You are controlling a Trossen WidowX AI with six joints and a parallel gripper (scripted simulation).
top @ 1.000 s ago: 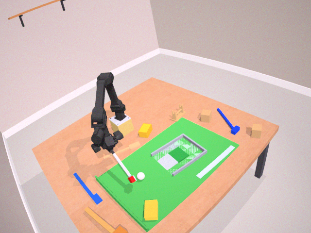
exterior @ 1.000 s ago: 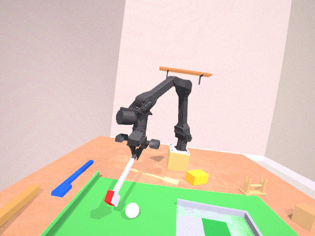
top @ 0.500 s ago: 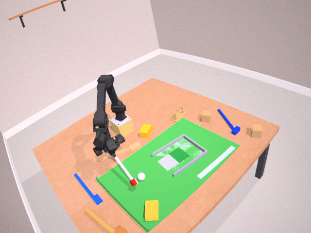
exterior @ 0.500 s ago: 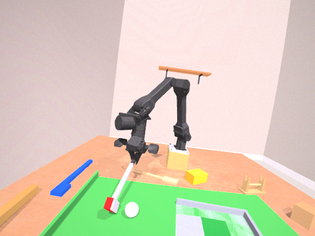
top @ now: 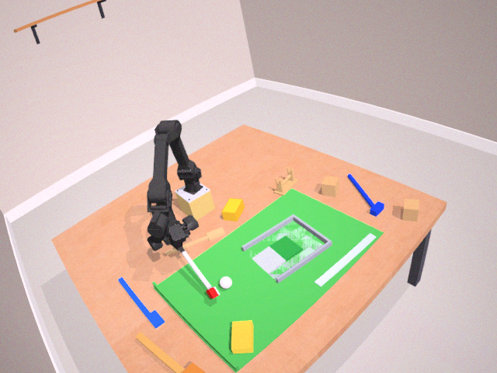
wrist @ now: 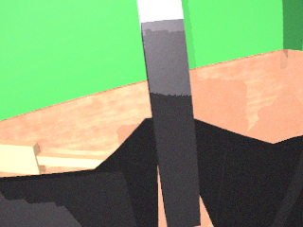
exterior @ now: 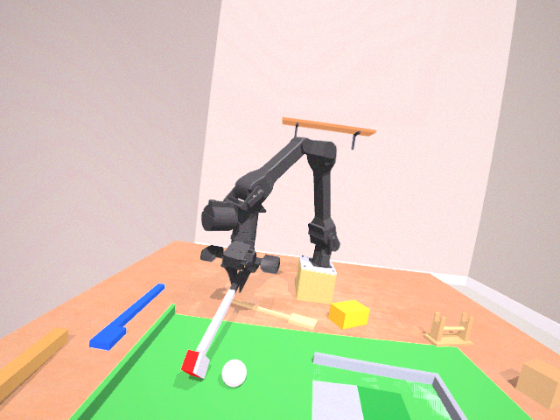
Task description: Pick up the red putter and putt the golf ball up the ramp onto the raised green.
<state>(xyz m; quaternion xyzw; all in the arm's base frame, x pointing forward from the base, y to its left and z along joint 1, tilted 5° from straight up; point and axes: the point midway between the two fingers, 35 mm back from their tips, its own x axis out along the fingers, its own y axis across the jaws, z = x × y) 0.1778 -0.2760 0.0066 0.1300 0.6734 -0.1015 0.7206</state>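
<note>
Right now the red putter is 110 mm ahead of my gripper tip and 30 mm to the right of it. Round my gripper tip: white golf ball 220 mm ahead, 50 mm below, 10 mm to the right; then wooden stand 560 mm to the left, 90 mm ahead, 40 mm below; then white strip 520 mm ahead, 290 mm to the left, 70 mm below.
</note>
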